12 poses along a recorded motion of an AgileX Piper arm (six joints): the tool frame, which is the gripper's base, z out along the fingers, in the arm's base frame.
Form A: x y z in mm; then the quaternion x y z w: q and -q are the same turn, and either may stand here.
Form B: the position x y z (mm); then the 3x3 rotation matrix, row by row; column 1 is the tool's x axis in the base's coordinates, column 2 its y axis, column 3 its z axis. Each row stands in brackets. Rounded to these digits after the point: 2 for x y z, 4 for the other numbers.
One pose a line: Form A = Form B
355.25, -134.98, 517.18, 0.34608, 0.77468, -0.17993, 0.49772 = [355.25, -134.98, 517.18], [[-0.2650, 0.7153, 0.6466], [0.3571, 0.6957, -0.6233], [-0.8957, 0.0657, -0.4398]]
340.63, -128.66, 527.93, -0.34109, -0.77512, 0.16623, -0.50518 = [340.63, -128.66, 527.93], [[-0.2569, 0.6967, 0.6698], [0.3608, 0.7120, -0.6023], [-0.8966, 0.0869, -0.4343]]
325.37, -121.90, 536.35, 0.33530, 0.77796, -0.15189, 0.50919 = [325.37, -121.90, 536.35], [[-0.2566, 0.6764, 0.6904], [0.3670, 0.7290, -0.5778], [-0.8941, 0.1051, -0.4353]]
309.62, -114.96, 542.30, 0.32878, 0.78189, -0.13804, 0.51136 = [309.62, -114.96, 542.30], [[-0.2608, 0.6553, 0.7089], [0.3730, 0.7457, -0.5521], [-0.8904, 0.1204, -0.4389]]
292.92, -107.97, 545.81, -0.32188, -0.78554, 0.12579, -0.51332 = [292.92, -107.97, 545.81], [[-0.2658, 0.6348, 0.7255], [0.3766, 0.7611, -0.5281], [-0.8874, 0.1328, -0.4414]]
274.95, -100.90, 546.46, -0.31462, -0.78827, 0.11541, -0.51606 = [274.95, -100.90, 546.46], [[-0.2694, 0.6151, 0.7410], [0.3769, 0.7754, -0.5067], [-0.8862, 0.1428, -0.4407]]
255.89, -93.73, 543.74, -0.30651, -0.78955, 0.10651, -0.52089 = [255.89, -93.73, 543.74], [[-0.2695, 0.5950, 0.7572], [0.3730, 0.7894, -0.4875], [-0.8878, 0.1511, -0.4347]]
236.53, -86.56, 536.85, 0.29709, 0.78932, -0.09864, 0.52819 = [236.53, -86.56, 536.85], [[-0.2655, 0.5732, 0.7752], [0.3648, 0.8040, -0.4696], [-0.8924, 0.1581, -0.4226]]
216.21, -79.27, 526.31, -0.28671, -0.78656, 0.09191, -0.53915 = [216.21, -79.27, 526.31], [[-0.2542, 0.5501, 0.7954], [0.3519, 0.8187, -0.4537], [-0.9008, 0.1646, -0.4017]]
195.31, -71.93, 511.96, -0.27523, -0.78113, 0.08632, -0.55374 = [195.31, -71.93, 511.96], [[-0.2352, 0.5256, 0.8176], [0.3344, 0.8336, -0.4397], [-0.9126, 0.1700, -0.3718]]
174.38, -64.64, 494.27, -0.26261, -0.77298, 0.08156, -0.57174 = [174.38, -64.64, 494.27], [[-0.2083, 0.4992, 0.8410], [0.3127, 0.8488, -0.4264], [-0.9267, 0.1742, -0.3329]]
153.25, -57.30, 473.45, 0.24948, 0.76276, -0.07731, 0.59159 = [153.25, -57.30, 473.45], [[-0.1756, 0.4721, 0.8639], [0.2891, 0.8636, -0.4131], [-0.9411, 0.1772, -0.2881]]
